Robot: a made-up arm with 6 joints.
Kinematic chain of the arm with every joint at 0, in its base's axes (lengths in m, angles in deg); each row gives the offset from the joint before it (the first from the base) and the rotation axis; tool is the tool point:
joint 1: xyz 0 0 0.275 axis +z
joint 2: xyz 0 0 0 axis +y
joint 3: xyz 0 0 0.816 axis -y
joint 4: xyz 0 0 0 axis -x
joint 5: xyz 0.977 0 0 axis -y
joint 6: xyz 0 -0.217 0 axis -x
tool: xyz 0 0 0
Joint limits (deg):
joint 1: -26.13..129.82
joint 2: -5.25..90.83
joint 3: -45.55..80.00
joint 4: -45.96..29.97
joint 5: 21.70..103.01
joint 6: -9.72..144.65
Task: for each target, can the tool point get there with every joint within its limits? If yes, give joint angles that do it. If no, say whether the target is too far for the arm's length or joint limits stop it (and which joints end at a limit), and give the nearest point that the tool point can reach.
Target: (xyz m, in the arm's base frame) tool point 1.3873 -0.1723 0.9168
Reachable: yes | joints 1.85 29.86 26.04 -0.21 60.37 71.13
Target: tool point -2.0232 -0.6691 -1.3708
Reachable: no: too far | nearest point -0.3934 0.7074 -0.7260 | short by 2.229 m
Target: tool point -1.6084 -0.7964 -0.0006
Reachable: no: joint limits stop it (at a limit: joint 1, joint 2, joint 3) | nearest point -0.0608 -0.1597 -0.3134 | short by 1.702 m
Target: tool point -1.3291 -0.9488 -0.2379
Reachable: no: joint limits stop it (at a limit: joint 1, joint 2, joint 3) | nearest point -0.0488 -0.1913 -0.3393 | short by 1.491 m
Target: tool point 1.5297 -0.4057 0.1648
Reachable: yes | joints -6.98 62.27 31.57 2.73 90.59 123.61
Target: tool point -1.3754 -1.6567 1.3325
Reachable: no: too far | nearest point -0.1286 -0.1732 2.0650 | short by 2.072 m
